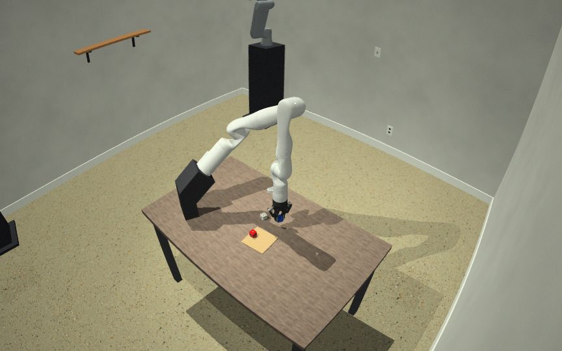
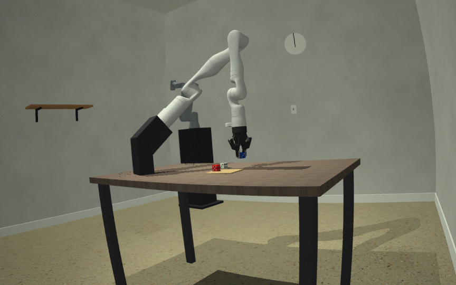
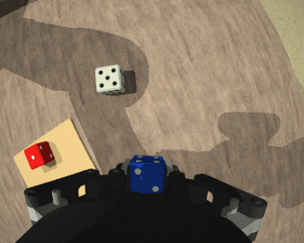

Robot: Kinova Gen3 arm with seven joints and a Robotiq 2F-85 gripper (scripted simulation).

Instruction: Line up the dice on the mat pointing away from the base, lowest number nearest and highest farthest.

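The tan mat is 14 cm to the right of my hand and 7 cm below it. Also, from my hand: blue die 1 cm below; then red die 15 cm to the right, 5 cm below, 5 cm behind; then white die 11 cm behind, 6 cm below, 1 cm to the right.
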